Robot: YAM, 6 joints.
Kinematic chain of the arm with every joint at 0, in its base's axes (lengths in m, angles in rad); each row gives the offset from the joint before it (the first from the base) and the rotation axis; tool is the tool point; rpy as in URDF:
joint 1: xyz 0 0 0.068 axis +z
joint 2: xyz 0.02 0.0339 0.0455 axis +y
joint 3: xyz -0.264 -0.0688 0 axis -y
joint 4: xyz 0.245 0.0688 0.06 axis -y
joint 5: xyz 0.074 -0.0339 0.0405 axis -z
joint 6: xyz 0.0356 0 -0.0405 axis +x
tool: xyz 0 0 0 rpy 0 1.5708 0
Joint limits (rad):
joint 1: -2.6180..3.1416
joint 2: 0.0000..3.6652
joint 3: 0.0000..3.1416
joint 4: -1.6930..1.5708
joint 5: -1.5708..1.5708
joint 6: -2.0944..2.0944
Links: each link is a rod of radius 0.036 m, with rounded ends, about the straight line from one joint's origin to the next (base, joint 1, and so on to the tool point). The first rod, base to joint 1, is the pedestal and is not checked.
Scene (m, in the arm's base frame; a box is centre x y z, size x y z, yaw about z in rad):
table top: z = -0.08
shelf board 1: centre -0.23 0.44 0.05 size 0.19 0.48 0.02 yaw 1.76
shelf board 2: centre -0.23 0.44 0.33 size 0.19 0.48 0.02 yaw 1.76
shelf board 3: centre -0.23 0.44 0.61 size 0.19 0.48 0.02 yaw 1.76
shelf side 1: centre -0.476 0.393 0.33 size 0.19 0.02 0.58 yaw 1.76
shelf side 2: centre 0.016 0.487 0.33 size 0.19 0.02 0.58 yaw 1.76
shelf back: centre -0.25 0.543 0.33 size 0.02 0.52 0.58 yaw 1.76
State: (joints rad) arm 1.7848 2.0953 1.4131 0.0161 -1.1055 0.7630
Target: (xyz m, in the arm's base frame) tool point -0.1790 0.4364 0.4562
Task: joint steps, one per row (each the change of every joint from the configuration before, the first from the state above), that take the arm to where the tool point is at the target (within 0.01 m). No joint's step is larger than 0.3 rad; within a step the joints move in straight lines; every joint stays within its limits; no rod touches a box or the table.
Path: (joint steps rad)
1: 0.0046 -0.2190 -0.2380 -0.1191 -0.0389 0.0000
2: 0.0047 -0.2191 -0.2380 -0.1191 -0.0390 0.0000
3: 0.0046 -0.2190 -0.2379 -0.1191 -0.0389 0.0000
4: 0.0669 -0.0597 0.2275 0.0798 0.0382 0.0000
5: 0.0669 -0.0596 0.2276 0.0798 0.0382 0.0000
6: 0.0669 -0.0597 0.2276 0.0797 0.0382 0.0000
7: -0.0336 0.2629 0.2495 0.1073 0.0521 0.0000
8: -0.0336 0.2628 0.2494 0.1072 0.0520 0.0000
9: -0.0337 0.2629 0.2495 0.1072 0.0520 0.0000

